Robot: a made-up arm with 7 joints. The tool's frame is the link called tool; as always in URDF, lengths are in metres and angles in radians.
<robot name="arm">
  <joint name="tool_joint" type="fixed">
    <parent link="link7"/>
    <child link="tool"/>
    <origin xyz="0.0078 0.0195 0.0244" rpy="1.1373 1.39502 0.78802"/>
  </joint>
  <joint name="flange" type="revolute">
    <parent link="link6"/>
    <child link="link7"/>
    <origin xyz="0.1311 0.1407 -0.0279" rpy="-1.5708 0 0"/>
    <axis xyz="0 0 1"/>
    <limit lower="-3.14" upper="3.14" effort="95" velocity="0.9"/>
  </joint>
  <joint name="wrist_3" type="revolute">
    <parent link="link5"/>
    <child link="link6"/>
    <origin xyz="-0.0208 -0.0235 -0.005" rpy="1.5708 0 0"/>
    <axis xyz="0 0 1"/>
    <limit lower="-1.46" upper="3.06" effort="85" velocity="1.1"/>
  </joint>
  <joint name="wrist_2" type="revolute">
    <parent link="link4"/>
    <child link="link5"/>
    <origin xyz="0.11 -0.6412 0.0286" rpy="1.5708 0 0"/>
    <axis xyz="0 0 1"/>
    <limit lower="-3.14" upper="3.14" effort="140" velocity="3"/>
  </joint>
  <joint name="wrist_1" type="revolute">
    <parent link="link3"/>
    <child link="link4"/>
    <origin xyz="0.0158 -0.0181 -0.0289" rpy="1.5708 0 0"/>
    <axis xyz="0 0 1"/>
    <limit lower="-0.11" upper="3.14" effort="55" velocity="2.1"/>
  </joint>
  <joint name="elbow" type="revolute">
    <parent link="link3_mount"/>
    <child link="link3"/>
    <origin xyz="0.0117 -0.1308 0.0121" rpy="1.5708 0 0"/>
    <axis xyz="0 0 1"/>
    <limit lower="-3.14" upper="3.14" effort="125" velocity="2.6"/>
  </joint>
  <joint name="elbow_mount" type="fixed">
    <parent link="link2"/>
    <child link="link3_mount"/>
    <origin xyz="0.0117 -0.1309 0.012"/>
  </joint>
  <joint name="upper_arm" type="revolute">
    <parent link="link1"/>
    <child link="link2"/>
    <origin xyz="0.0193 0.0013 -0.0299" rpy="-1.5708 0 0"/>
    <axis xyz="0 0 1"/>
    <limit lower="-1.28" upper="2.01" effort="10" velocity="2.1"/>
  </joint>
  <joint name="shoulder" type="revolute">
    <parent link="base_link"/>
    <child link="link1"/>
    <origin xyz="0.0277 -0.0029 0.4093"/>
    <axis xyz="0 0 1"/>
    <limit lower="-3.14" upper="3.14" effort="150" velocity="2.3"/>
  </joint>
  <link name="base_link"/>
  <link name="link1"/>
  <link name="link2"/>
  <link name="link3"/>
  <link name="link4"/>
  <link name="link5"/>
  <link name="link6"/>
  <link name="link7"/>
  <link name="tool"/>
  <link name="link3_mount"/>
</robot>
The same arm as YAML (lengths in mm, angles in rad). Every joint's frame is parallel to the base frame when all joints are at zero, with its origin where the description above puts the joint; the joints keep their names.
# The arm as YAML. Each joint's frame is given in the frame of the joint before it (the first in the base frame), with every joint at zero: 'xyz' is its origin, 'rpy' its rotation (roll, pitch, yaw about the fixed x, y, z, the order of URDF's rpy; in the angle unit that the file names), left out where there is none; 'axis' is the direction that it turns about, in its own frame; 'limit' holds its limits. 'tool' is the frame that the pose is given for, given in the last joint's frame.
units:
  length: mm
  angle: rad
joints:
  - name: shoulder
    type: revolute
    origin:
      xyz: [27.7, -2.9, 409.3]
    axis: [0.0, 0.0, 1.0]
    limit:
      lower: -3.14
      upper: 3.14
  - name: upper_arm
    type: revolute
    origin:
      xyz: [19.3, 1.3, -29.9]
    axis: [0.0, 1.0, 0.0]
    limit:
      lower: -1.28
      upper: 2.01
  - name: elbow
    type: revolute
    origin:
      xyz: [23.4, 24.1, 261.7]
    axis: [0.0, 0.0, 1.0]
    limit:
      lower: -3.14
      upper: 3.14
  - name: wrist_1
    type: revolute
    origin:
      xyz: [15.8, -18.1, -28.9]
    axis: [0.0, -1.0, 0.0]
    limit:
      lower: -0.11
      upper: 3.14
  - name: wrist_2
    type: revolute
    origin:
      xyz: [110.0, -28.6, -641.2]
    axis: [0.0, 0.0, -1.0]
    limit:
      lower: -3.14
      upper: 3.14
  - name: wrist_3
    type: revolute
    origin:
      xyz: [-20.8, 23.5, 5.0]
    axis: [0.0, 1.0, 0.0]
    limit:
      lower: -1.46
      upper: 3.06
  - name: flange
    type: revolute
    origin:
      xyz: [131.1, -27.9, -140.7]
    axis: [0.0, 0.0, -1.0]
    limit:
      lower: -3.14
      upper: 3.14
tool:
  origin:
    xyz: [7.8, -19.5, -24.4]
    rpy: [-2.0043, -1.395, -0.788]

